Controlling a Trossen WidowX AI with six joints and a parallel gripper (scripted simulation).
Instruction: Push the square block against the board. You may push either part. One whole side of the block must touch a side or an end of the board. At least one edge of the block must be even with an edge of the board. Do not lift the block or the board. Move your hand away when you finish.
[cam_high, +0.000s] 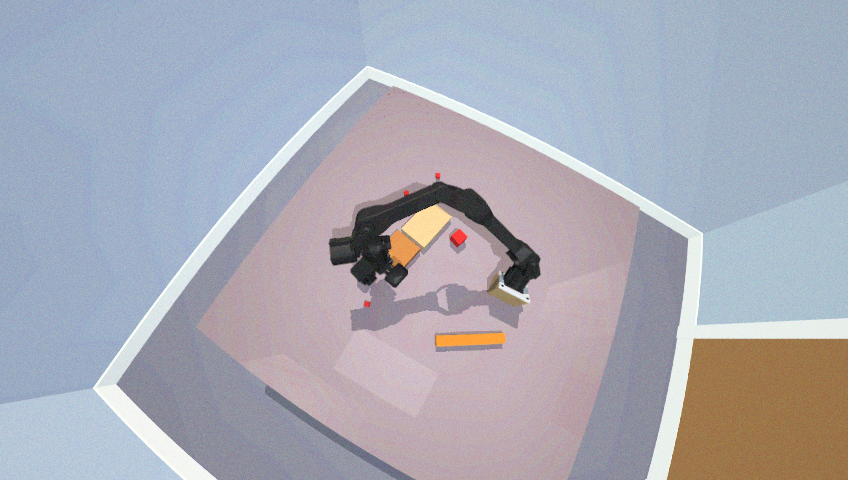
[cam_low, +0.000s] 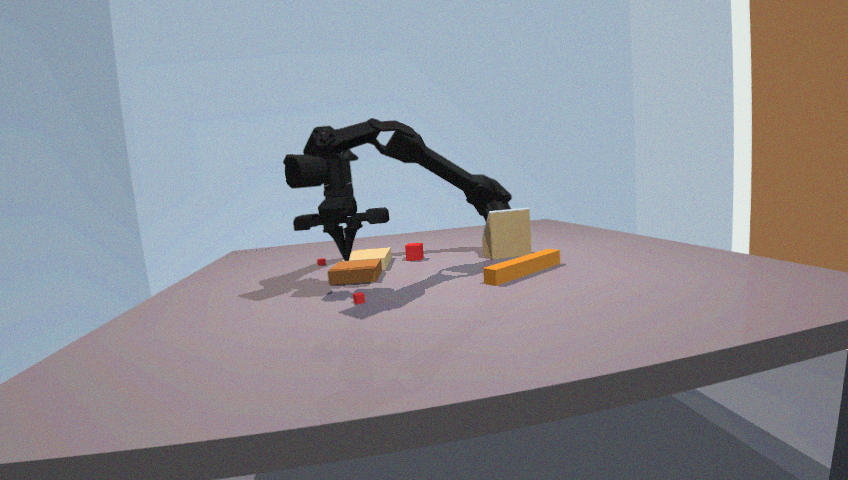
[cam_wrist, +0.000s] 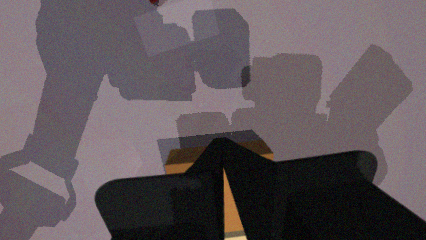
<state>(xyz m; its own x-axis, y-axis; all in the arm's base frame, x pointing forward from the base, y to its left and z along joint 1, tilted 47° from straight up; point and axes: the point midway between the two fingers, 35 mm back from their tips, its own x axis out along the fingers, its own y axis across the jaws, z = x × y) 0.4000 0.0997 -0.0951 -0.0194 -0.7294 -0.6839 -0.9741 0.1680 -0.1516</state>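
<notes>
My gripper tip is now 8 cm to the left of the orange square block, 4 cm above it and 2 cm past it. The rest, counted from my gripper tip: long orange board (36 cm behind, 7 cm to the left, 4 cm below); then cream rectangular block (22 cm to the right, 6 cm behind, 4 cm below); then red cube (22 cm to the right, 18 cm behind, 4 cm below).
</notes>
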